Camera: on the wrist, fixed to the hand. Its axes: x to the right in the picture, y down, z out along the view.
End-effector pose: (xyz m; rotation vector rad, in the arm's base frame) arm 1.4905 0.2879 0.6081 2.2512 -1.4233 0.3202
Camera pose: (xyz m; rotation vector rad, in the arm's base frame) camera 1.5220 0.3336 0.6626 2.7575 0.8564 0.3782
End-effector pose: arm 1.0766 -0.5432 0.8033 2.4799 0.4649 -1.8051
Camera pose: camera 1.1345 -0.4987 0.8300 -1.1515 -1.2523 0.7738
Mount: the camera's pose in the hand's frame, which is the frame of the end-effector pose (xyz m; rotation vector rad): 0.0008 -0.0311 -0.0713 0.5004 0.2756 -1.6044
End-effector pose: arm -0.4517 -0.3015 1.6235 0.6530 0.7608 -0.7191
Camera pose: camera -0.5020 -0.2672 1.5750 0.4792 1.3419 -2.3692
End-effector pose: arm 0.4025 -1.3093 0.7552 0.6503 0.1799 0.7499
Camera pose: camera 0.3943 -1.2913 0.6800 0.6419 1.0123 -0.7968
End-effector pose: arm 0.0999 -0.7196 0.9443 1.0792 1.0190 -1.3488
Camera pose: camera 0.0727 -0.6487 0.9276 -0.5123 -1.5204 2.2204
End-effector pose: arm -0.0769 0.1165 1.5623 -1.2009 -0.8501 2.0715
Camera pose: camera -0.0083 0.1528 1.5580 -0.2087 -0.6705 0.6637
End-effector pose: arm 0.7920 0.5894 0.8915 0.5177 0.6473 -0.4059
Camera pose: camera 0.7439 0.6050 0.8324 0.4258 1.1573 -2.0701
